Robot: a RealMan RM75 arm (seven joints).
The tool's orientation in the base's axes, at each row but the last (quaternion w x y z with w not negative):
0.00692, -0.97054, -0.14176, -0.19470
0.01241, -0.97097, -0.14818, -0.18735
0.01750, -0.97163, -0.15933, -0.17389
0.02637, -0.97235, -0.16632, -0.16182
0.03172, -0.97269, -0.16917, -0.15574
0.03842, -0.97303, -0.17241, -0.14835
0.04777, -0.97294, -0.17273, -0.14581
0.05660, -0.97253, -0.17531, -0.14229
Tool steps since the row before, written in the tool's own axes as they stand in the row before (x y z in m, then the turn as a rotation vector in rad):
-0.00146, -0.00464, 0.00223, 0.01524, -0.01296, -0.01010
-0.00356, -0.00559, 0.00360, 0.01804, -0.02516, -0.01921
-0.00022, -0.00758, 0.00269, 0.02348, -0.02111, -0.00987
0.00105, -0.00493, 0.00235, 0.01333, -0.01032, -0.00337
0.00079, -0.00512, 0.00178, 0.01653, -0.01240, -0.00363
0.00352, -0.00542, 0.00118, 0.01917, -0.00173, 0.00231
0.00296, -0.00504, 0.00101, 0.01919, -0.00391, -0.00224
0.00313, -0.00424, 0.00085, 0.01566, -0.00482, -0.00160
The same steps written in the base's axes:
-0.00174, 0.00421, -0.00281, 0.00607, 0.01590, 0.01458
-0.00349, 0.00462, -0.00483, 0.00171, 0.02763, 0.02369
-0.00169, 0.00736, -0.00276, 0.01092, 0.02627, 0.01688
0.00002, 0.00523, -0.00190, 0.00744, 0.01358, 0.00747
-0.00051, 0.00527, -0.00140, 0.00952, 0.01653, 0.00874
0.00160, 0.00637, 0.00007, 0.01722, 0.00813, 0.00363
0.00116, 0.00581, 0.00014, 0.01526, 0.00952, 0.00806
0.00152, 0.00511, 0.00037, 0.01193, 0.00932, 0.00646

